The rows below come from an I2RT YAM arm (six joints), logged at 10 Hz.
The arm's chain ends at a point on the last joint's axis. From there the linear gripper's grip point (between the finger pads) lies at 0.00 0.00 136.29 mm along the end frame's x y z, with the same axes.
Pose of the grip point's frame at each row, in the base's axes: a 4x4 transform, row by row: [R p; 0 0 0 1], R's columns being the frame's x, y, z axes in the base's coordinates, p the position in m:
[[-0.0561 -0.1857 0.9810 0.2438], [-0.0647 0.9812 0.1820 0.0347], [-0.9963 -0.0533 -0.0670 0.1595], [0 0 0 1]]
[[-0.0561 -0.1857 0.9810 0.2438], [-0.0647 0.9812 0.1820 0.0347], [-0.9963 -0.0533 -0.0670 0.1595], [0 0 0 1]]
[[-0.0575 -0.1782 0.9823 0.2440], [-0.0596 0.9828 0.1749 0.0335], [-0.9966 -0.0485 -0.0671 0.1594], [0 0 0 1]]
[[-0.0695 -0.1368 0.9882 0.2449], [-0.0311 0.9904 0.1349 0.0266], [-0.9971 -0.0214 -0.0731 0.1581], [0 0 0 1]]
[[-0.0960 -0.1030 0.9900 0.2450], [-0.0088 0.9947 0.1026 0.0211], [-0.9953 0.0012 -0.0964 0.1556], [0 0 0 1]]
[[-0.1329 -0.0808 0.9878 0.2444], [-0.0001 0.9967 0.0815 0.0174], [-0.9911 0.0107 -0.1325 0.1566], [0 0 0 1]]
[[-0.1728 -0.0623 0.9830 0.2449], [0.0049 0.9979 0.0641 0.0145], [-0.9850 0.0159 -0.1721 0.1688], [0 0 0 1]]
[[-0.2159 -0.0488 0.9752 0.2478], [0.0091 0.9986 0.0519 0.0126], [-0.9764 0.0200 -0.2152 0.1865], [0 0 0 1]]
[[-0.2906 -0.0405 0.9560 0.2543], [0.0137 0.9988 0.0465 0.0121], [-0.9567 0.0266 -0.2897 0.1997], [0 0 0 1]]
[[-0.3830 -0.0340 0.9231 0.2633], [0.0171 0.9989 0.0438 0.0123], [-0.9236 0.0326 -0.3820 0.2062], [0 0 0 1]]
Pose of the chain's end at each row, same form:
[[-0.0561 -0.1857 0.9810 0.1101], [-0.0647 0.9812 0.1820 0.0099], [-0.9963 -0.0533 -0.0670 0.1686], [0 0 0 1]]
[[-0.0561 -0.1857 0.9810 0.1101], [-0.0647 0.9812 0.1820 0.0099], [-0.9963 -0.0533 -0.0670 0.1686], [0 0 0 1]]
[[-0.0575 -0.1782 0.9823 0.1101], [-0.0596 0.9828 0.1749 0.0097], [-0.9966 -0.0485 -0.0671 0.1685], [0 0 0 1]]
[[-0.0695 -0.1368 0.9882 0.1102], [-0.0311 0.9904 0.1349 0.0082], [-0.9971 -0.0214 -0.0731 0.1681], [0 0 0 1]]
[[-0.0960 -0.1030 0.9900 0.1101], [-0.0088 0.9947 0.1026 0.0071], [-0.9953 0.0012 -0.0964 0.1687], [0 0 0 1]]
[[-0.1329 -0.0808 0.9878 0.1098], [-0.0001 0.9967 0.0815 0.0063], [-0.9911 0.0107 -0.1325 0.1747], [0 0 0 1]]
[[-0.1728 -0.0623 0.9830 0.1109], [0.0049 0.9979 0.0641 0.0058], [-0.9850 0.0159 -0.1721 0.1923], [0 0 0 1]]
[[-0.2159 -0.0488 0.9752 0.1149], [0.0091 0.9986 0.0519 0.0055], [-0.9764 0.0200 -0.2152 0.2158], [0 0 0 1]]
[[-0.2906 -0.0405 0.9560 0.1240], [0.0137 0.9988 0.0465 0.0058], [-0.9567 0.0266 -0.2897 0.2392], [0 0 0 1]]
[[-0.3830 -0.0340 0.9231 0.1375], [0.0171 0.9989 0.0438 0.0063], [-0.9236 0.0326 -0.3820 0.2583], [0 0 0 1]]

